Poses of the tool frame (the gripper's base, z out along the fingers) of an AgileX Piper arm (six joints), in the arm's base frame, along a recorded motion.
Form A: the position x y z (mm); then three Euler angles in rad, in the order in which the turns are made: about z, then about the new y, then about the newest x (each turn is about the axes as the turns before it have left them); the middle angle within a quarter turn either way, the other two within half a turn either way.
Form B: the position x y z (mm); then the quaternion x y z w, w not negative. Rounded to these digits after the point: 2 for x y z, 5 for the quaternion.
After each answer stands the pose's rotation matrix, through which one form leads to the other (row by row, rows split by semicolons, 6 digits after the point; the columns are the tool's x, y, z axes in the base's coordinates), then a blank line. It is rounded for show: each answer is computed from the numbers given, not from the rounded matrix.
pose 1, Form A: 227.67 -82.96 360.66 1.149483 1.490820 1.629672
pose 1, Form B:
227.67 -82.96 360.66 0.19582 0.68118 -0.14021 0.69137
0.032672 0.460642 0.886985; 0.072905 0.883996 -0.461775; -0.996804 0.079753 -0.004701

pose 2, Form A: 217.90 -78.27 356.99 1.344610 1.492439 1.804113
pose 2, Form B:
217.90 -78.27 356.99 0.18861 0.68810 -0.13321 0.68790
0.017555 0.442833 0.896432; 0.076283 0.893364 -0.442811; -0.996932 0.076156 -0.018098

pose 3, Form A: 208.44 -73.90 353.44 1.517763 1.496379 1.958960
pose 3, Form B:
208.44 -73.90 353.44 0.18055 0.69388 -0.12868 0.68511
0.003941 0.426886 0.904297; 0.074244 0.901683 -0.425976; -0.997232 0.068818 -0.028140

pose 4, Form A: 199.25 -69.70 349.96 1.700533 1.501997 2.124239
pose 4, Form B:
199.25 -69.70 349.96 0.17151 0.69904 -0.12568 0.68274
-0.008894 0.411402 0.911411; 0.068167 0.909576 -0.409909; -0.997634 0.058483 -0.036134

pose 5, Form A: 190.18 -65.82 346.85 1.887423 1.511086 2.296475
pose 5, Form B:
190.18 -65.82 346.85 0.16186 0.70257 -0.12525 0.68155
-0.018581 0.398155 0.917130; 0.056708 0.916231 -0.396616; -0.998218 0.044640 -0.039603

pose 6, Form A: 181.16 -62.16 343.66 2.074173 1.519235 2.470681
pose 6, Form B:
181.16 -62.16 343.66 0.15315 0.70479 -0.12530 0.68126
-0.024861 0.386598 0.921913; 0.045146 0.921691 -0.385288; -0.998671 0.032041 -0.040368

